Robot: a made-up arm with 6 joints. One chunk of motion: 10 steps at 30 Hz.
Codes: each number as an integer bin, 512 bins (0 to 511) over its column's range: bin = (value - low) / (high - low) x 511, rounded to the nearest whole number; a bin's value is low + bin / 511 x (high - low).
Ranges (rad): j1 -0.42..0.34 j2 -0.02..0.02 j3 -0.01..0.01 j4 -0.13..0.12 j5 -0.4..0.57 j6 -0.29..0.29
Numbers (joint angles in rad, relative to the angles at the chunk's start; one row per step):
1: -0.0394 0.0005 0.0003 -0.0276 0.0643 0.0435
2: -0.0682 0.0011 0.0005 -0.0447 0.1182 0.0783
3: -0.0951 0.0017 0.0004 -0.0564 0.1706 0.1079
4: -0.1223 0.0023 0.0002 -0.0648 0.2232 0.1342
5: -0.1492 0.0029 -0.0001 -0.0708 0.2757 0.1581
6: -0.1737 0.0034 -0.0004 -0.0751 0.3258 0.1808
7: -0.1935 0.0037 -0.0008 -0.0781 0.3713 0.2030
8: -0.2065 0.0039 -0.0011 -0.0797 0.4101 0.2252
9: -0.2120 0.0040 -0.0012 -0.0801 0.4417 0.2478
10: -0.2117 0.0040 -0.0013 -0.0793 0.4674 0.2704
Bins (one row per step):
1: 256 262 263 209 245 294
2: 237 270 268 174 273 324
3: 218 277 266 150 301 351
4: 200 285 261 133 328 374
5: 182 293 253 121 356 395
6: 166 299 245 112 382 415
7: 152 303 235 106 406 434
8: 144 305 227 103 427 454
9: 140 307 225 102 443 474
10: 140 307 222 104 457 494

